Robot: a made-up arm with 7 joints. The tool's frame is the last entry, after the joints.
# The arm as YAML. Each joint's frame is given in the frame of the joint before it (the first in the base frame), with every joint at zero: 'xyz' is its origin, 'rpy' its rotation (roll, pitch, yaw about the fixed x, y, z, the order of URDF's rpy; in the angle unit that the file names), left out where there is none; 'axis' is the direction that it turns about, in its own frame. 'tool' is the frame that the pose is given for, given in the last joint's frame.
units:
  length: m
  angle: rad
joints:
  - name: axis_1
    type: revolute
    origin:
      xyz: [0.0, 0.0, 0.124]
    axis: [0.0, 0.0, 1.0]
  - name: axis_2
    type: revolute
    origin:
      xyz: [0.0, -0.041, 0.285]
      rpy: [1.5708, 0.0, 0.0]
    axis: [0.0, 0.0, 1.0]
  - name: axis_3
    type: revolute
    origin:
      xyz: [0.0, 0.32, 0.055]
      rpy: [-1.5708, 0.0, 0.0]
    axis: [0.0, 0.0, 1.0]
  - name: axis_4
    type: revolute
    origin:
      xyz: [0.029, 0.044, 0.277]
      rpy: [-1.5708, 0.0, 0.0]
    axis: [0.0, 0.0, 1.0]
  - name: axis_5
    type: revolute
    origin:
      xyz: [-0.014, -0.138, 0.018]
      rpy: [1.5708, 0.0, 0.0]
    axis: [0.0, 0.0, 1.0]
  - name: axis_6
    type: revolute
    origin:
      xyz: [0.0, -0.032, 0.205]
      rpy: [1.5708, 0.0, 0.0]
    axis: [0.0, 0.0, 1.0]
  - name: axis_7
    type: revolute
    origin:
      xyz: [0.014, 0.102, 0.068]
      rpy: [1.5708, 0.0, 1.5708]
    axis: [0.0, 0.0, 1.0]
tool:
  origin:
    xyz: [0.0, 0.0, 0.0]
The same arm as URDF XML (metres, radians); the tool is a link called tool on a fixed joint. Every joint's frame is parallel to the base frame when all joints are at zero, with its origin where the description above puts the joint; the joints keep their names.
<robot name="arm">
<joint name="tool_joint" type="fixed"><parent link="link7"/><child link="tool"/><origin xyz="0 0 0" rpy="-3.1416 -1.5708 0"/></joint>
<joint name="axis_7" type="continuous"><parent link="link6"/><child link="link7"/><origin xyz="0.014 -0.068 0.102" rpy="0 0 0"/><axis xyz="1 0 0"/></joint>
<joint name="axis_6" type="continuous"><parent link="link5"/><child link="link6"/><origin xyz="0 -0.032 0.205" rpy="0 0 0"/><axis xyz="0 -1 0"/></joint>
<joint name="axis_5" type="continuous"><parent link="link4"/><child link="link5"/><origin xyz="-0.014 0.018 0.138" rpy="0 0 0"/><axis xyz="0 0 1"/></joint>
<joint name="axis_4" type="continuous"><parent link="link3"/><child link="link4"/><origin xyz="0.029 0.044 0.277" rpy="0 0 0"/><axis xyz="0 1 0"/></joint>
<joint name="axis_3" type="continuous"><parent link="link2"/><child link="link3"/><origin xyz="0 -0.055 0.32" rpy="0 0 0"/><axis xyz="0 0 1"/></joint>
<joint name="axis_2" type="continuous"><parent link="link1"/><child link="link2"/><origin xyz="0 -0.041 0.285" rpy="0 0 0"/><axis xyz="0 -1 0"/></joint>
<joint name="axis_1" type="continuous"><parent link="base_link"/><child link="link1"/><origin xyz="0 0 0.124" rpy="0 0 0"/><axis xyz="0 0 1"/></joint>
<link name="base_link"/>
<link name="link1"/>
<link name="link2"/>
<link name="link3"/>
<link name="link4"/>
<link name="link5"/>
<link name="link6"/>
<link name="link7"/>
<link name="tool"/>
</robot>

